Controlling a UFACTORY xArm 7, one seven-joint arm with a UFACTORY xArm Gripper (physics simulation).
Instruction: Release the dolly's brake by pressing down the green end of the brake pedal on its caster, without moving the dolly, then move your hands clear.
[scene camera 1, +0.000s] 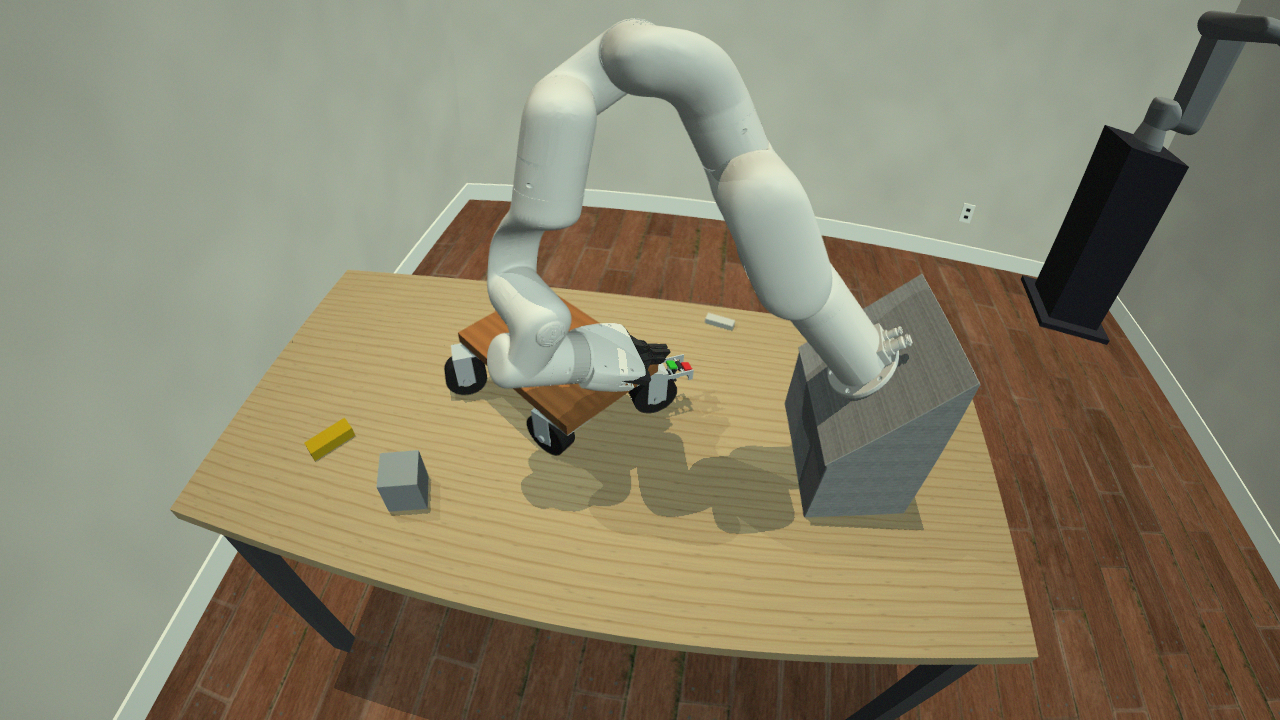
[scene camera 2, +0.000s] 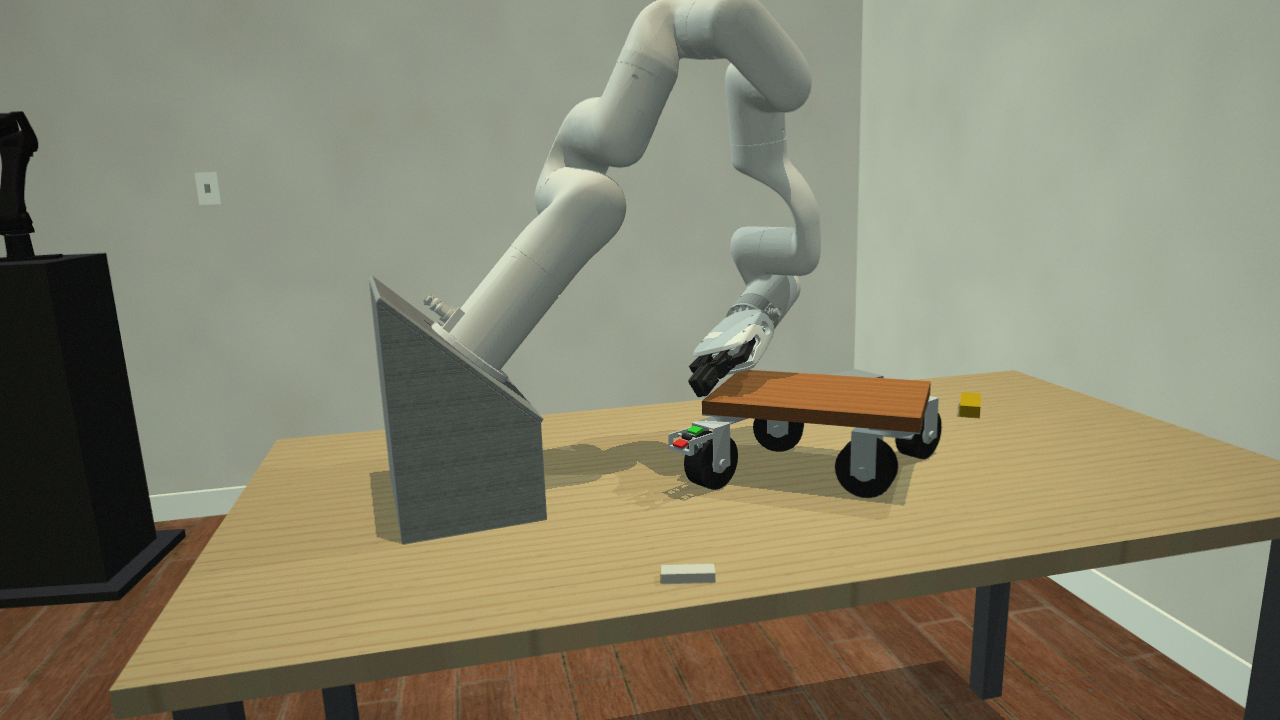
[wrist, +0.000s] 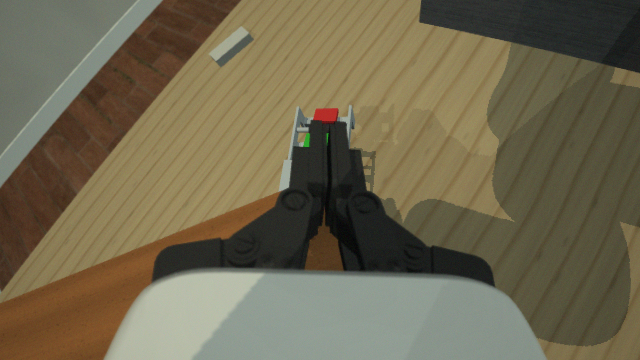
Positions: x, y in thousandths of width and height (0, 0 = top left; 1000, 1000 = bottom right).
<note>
I see my gripper (scene camera 2: 545, 540), a white bar (scene camera 2: 536, 797), a yellow block (scene camera 1: 260, 608), a grey cube (scene camera 1: 314, 670) and a dolly (scene camera 2: 610, 560).
The white bar also shows in the wrist view (wrist: 376, 107). The dolly is seen too in scene camera 1 (scene camera 1: 437, 570) and in the wrist view (wrist: 135, 857). My gripper shows as well in scene camera 1 (scene camera 1: 518, 491) and in the wrist view (wrist: 509, 401). The wrist view misses the yellow block: it is out of frame. The wrist view does not show the grey cube: it is out of frame.
</note>
